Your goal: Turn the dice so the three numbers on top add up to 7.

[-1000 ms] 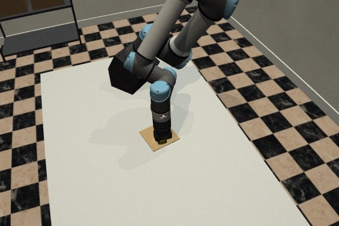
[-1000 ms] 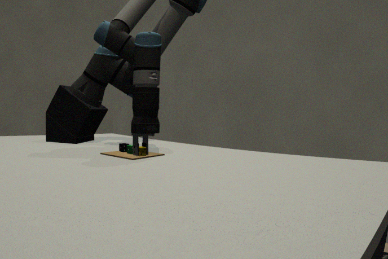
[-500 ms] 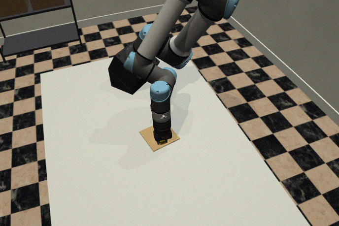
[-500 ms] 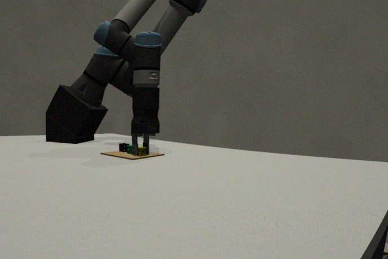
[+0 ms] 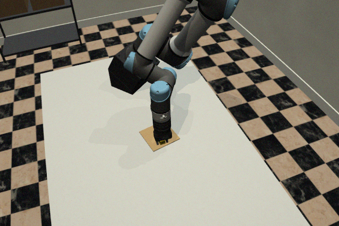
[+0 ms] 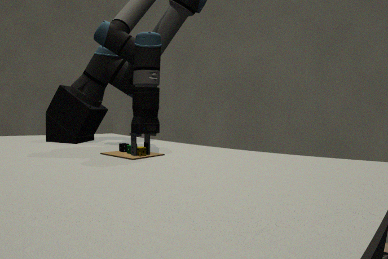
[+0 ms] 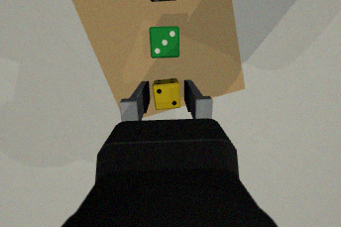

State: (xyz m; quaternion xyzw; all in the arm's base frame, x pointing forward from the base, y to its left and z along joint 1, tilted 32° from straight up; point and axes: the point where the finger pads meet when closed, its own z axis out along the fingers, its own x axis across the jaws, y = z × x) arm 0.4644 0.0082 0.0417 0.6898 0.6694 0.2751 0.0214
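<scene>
The yellow die is 10 mm below my hand. Also, from my hand: black die (100 mm behind, 10 mm to the right, 10 mm below); tan mat (50 mm behind, 20 mm below); green die (50 mm behind, 10 mm below).
</scene>
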